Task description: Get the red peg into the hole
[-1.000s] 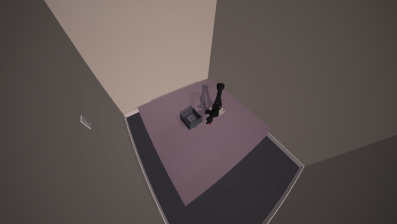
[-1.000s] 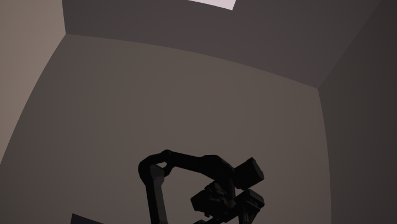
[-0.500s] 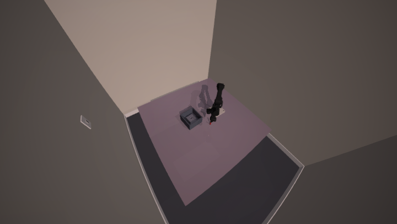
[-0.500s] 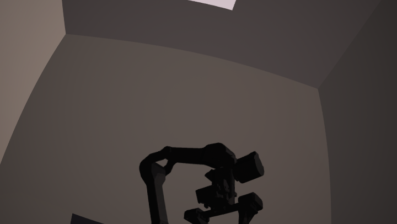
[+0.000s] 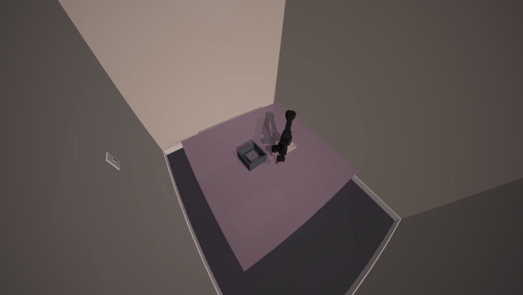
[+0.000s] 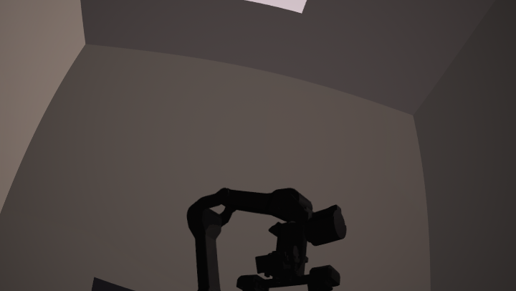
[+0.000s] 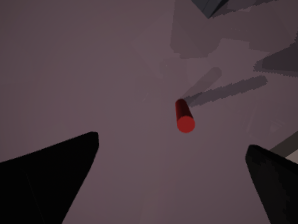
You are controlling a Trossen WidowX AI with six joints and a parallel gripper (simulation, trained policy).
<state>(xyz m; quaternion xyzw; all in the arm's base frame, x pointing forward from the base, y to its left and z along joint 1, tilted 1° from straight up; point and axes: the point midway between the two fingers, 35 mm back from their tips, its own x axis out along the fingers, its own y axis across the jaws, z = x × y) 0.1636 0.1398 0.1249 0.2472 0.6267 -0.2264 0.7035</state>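
My gripper tip is now 10 mm to the left of the red peg and 80 mm above it. Also, from my gripper tip: plate (170 mm ahead, 170 mm to the right, 70 mm below); then grey box (170 mm ahead, 170 mm to the right, 90 mm below).
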